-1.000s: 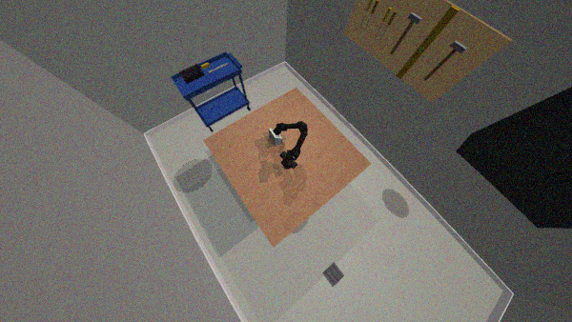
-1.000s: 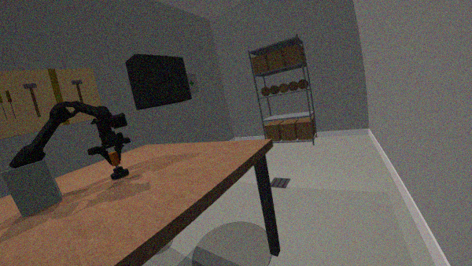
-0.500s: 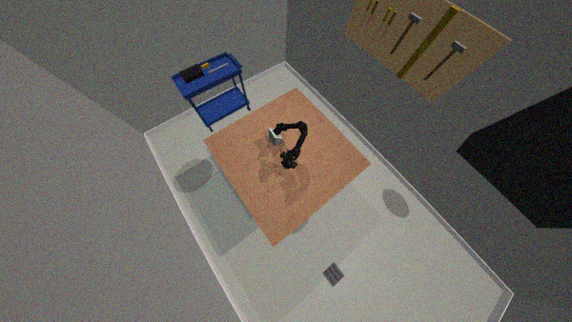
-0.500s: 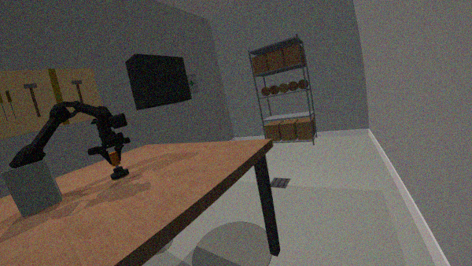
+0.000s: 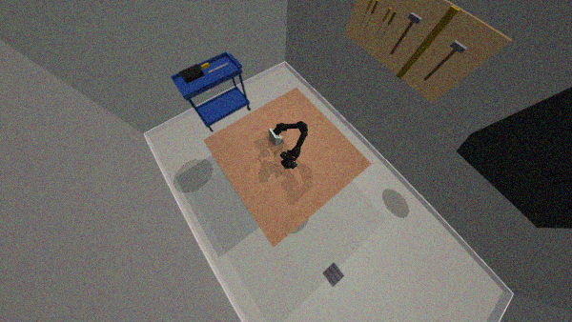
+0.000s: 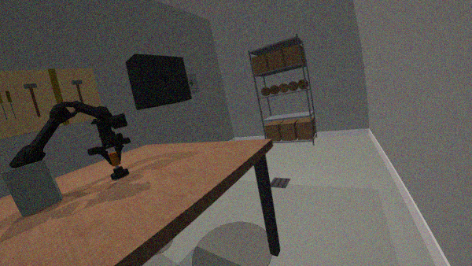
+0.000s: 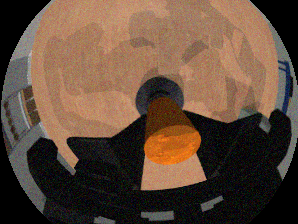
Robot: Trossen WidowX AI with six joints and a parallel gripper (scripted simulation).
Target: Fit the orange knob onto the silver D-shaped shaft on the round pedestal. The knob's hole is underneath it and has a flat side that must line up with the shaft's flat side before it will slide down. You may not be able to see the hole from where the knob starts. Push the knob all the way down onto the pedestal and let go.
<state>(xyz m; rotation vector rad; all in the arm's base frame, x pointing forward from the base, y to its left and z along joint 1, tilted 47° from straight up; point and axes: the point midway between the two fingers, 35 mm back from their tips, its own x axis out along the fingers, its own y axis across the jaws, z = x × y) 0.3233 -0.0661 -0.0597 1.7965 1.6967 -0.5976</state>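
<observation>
My gripper tip is now 30 mm below the orange knob. The rest, counted from my gripper tip: dark round pedestal (40 mm below).
</observation>
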